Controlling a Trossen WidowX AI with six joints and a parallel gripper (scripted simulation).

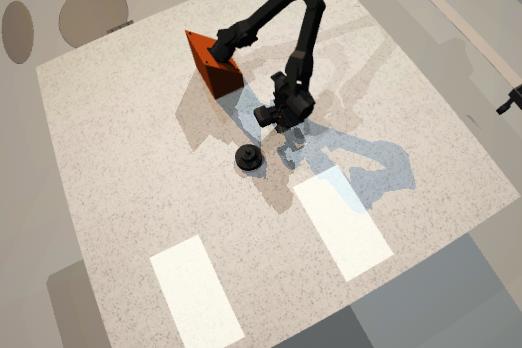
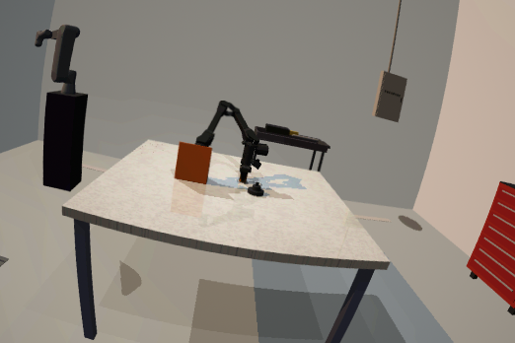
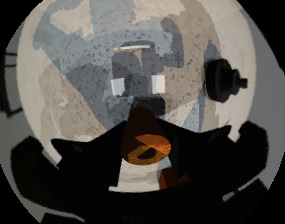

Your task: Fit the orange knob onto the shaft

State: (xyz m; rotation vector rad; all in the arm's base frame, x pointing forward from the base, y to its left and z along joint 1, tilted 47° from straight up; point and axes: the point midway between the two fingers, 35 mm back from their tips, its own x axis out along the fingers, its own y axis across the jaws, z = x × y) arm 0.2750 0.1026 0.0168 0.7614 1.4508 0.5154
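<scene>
The dark round pedestal lies 17 cm to the right of my gripper tip, 5 cm ahead of it and 2 cm above it. From my gripper tip the other things lie so: orange knob 2 cm above.
</scene>
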